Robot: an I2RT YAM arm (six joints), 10 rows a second.
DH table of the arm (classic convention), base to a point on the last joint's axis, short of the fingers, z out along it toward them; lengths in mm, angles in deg. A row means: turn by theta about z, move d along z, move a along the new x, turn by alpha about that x. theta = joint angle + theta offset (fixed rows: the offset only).
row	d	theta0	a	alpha
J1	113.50	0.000	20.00	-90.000
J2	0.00	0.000	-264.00	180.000
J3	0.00	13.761	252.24	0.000
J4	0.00	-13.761	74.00	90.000
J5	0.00	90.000	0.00	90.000
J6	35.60	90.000	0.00	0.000
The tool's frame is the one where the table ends.
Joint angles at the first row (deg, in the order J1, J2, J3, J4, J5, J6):
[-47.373, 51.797, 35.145, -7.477, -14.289, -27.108]
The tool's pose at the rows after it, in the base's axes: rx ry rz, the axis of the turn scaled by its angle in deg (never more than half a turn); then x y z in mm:
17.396 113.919 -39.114 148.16 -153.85 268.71
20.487 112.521 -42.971 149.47 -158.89 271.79
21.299 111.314 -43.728 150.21 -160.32 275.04
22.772 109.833 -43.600 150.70 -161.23 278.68
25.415 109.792 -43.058 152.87 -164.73 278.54
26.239 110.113 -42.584 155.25 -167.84 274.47
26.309 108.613 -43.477 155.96 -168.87 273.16
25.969 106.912 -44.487 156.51 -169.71 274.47
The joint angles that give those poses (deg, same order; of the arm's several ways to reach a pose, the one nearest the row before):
[-47.439, 52.773, 35.739, -4.781, -8.183, -24.530]
[-47.462, 53.679, 36.109, -2.549, -4.371, -23.770]
[-47.464, 53.885, 36.472, -1.588, -3.700, -23.160]
[-47.465, 53.953, 36.892, -0.886, -3.295, -21.642]
[-47.501, 55.152, 37.568, -0.934, -2.286, -19.789]
[-47.570, 56.395, 37.377, -0.048, -2.176, -19.214]
[-47.549, 56.601, 36.543, 2.492, -1.763, -19.025]
[-47.554, 56.666, 36.122, 4.762, -1.537, -19.086]

